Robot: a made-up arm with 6 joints. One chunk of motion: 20 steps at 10 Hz.
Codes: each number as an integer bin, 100 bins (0 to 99) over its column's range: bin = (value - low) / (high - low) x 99, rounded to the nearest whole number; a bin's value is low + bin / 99 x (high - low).
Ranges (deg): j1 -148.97..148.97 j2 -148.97..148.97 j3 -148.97..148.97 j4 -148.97..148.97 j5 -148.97..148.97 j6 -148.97..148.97
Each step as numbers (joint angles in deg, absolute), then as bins.
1 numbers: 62.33 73.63 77.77 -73.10 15.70 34.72
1 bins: 70 74 75 25 55 61
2 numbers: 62.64 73.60 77.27 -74.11 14.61 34.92
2 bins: 70 74 75 25 54 61
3 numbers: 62.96 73.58 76.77 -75.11 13.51 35.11
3 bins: 70 74 75 25 54 61
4 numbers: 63.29 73.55 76.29 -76.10 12.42 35.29
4 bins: 71 74 75 24 54 61
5 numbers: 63.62 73.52 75.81 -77.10 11.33 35.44
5 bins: 71 74 75 24 53 61
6 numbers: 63.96 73.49 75.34 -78.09 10.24 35.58
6 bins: 71 74 75 24 53 61
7 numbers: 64.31 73.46 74.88 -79.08 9.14 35.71
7 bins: 71 74 74 23 53 61
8 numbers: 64.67 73.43 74.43 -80.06 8.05 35.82
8 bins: 71 74 74 23 52 61
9 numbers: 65.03 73.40 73.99 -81.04 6.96 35.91
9 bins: 71 74 74 23 52 61
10 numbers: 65.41 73.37 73.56 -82.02 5.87 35.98
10 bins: 71 74 74 22 51 61
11 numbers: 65.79 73.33 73.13 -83.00 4.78 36.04
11 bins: 71 74 74 22 51 61
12 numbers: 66.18 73.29 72.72 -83.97 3.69 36.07
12 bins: 71 74 74 22 51 61
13 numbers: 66.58 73.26 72.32 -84.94 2.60 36.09
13 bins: 72 74 74 21 50 61
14 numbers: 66.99 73.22 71.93 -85.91 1.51 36.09
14 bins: 72 74 73 21 50 61
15 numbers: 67.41 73.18 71.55 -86.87 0.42 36.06
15 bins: 72 74 73 21 50 61
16 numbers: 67.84 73.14 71.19 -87.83 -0.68 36.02
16 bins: 72 74 73 20 49 61
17 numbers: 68.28 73.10 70.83 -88.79 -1.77 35.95
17 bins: 72 74 73 20 49 61
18 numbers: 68.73 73.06 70.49 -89.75 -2.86 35.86
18 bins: 72 74 73 20 49 61
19 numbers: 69.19 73.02 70.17 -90.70 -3.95 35.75
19 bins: 72 74 73 19 48 61
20 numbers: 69.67 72.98 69.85 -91.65 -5.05 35.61
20 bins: 73 74 73 19 48 61
